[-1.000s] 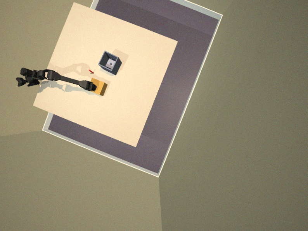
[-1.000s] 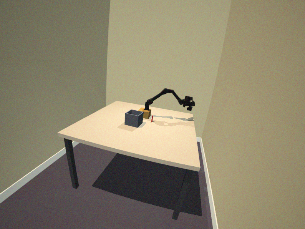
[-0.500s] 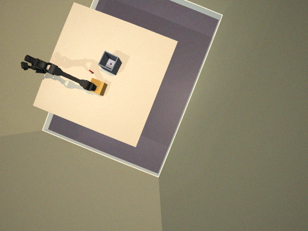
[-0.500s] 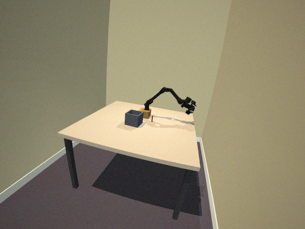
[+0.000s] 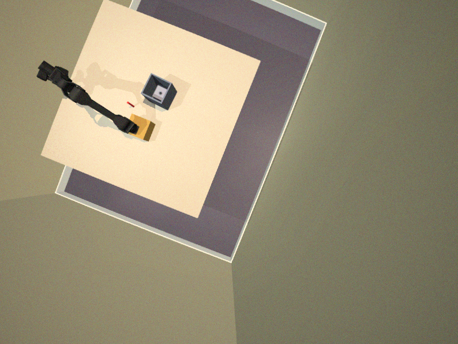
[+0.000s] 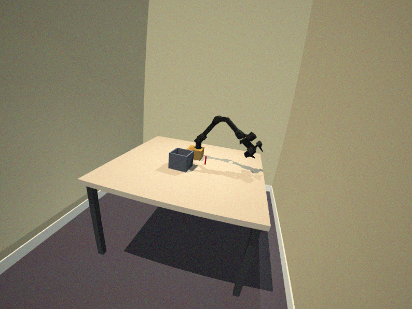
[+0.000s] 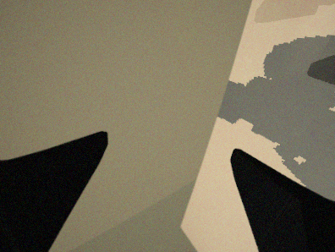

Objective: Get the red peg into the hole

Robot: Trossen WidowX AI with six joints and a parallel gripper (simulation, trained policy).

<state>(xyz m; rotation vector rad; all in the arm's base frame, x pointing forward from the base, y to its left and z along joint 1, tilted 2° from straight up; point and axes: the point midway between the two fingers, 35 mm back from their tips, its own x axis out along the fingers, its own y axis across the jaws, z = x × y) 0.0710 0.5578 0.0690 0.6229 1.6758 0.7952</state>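
Right now my gripper tip is 90 mm short of the red peg, 460 mm to the left of it and 110 mm above it. The rest, counted from my gripper tip: grey plate (250 mm ahead, 640 mm to the right, 110 mm below).
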